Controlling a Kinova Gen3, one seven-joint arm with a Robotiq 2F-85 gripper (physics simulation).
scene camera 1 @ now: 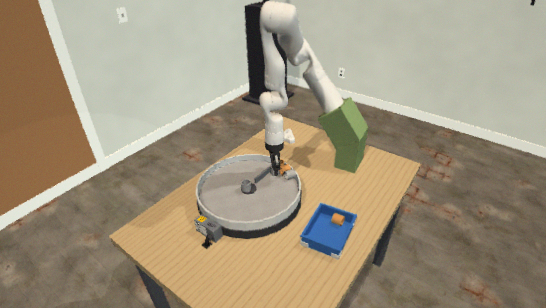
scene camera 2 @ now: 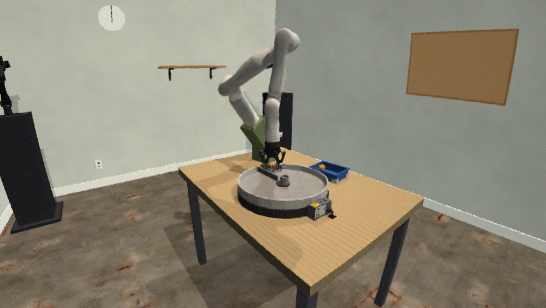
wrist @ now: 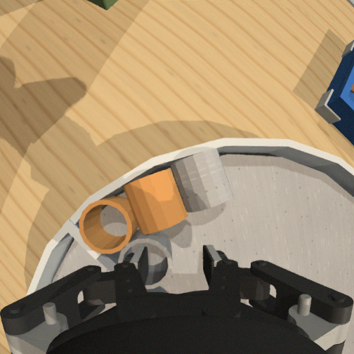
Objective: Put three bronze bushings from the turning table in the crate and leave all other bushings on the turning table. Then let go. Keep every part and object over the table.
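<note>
My gripper is half open and empty, pointing down over the rear part of the turning table. Its left finger in the wrist view overlaps an upright grey bushing. Ahead of the fingers, by the rim, a bronze bushing shows its open end upward. A second bronze bushing lies on its side against it, and a grey bushing lies beside that one. The blue crate holds one bronze bushing.
A grey hub stands at the turning table's centre. A low bar runs from near it to the rim, beside the bushings. A grey box sits at the rim. The green arm base stands behind.
</note>
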